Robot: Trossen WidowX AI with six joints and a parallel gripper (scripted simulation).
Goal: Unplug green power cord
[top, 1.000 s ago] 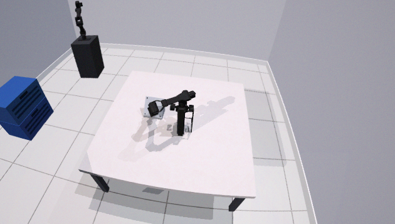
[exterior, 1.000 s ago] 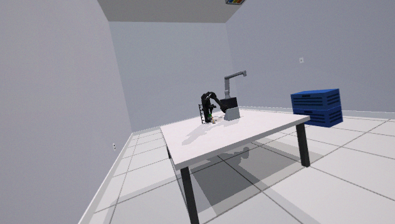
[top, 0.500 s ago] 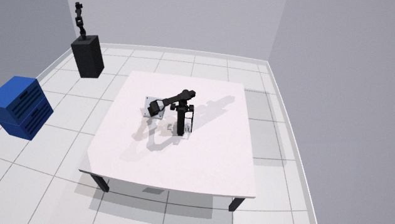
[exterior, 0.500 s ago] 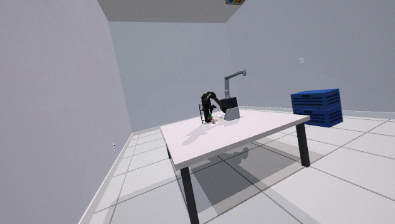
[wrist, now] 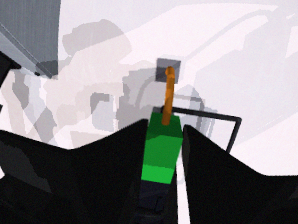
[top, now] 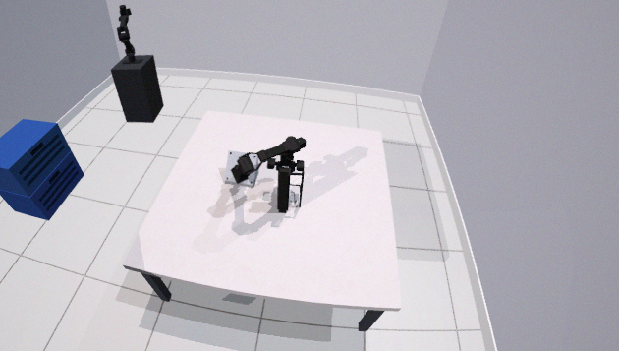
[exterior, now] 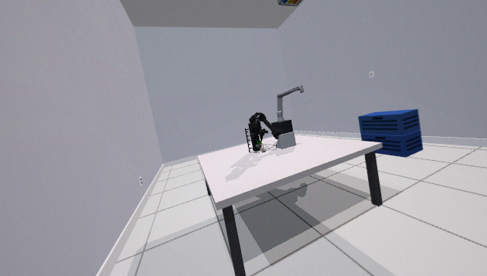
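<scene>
Now: the green plug 4 cm to the right of my gripper tip.
</scene>
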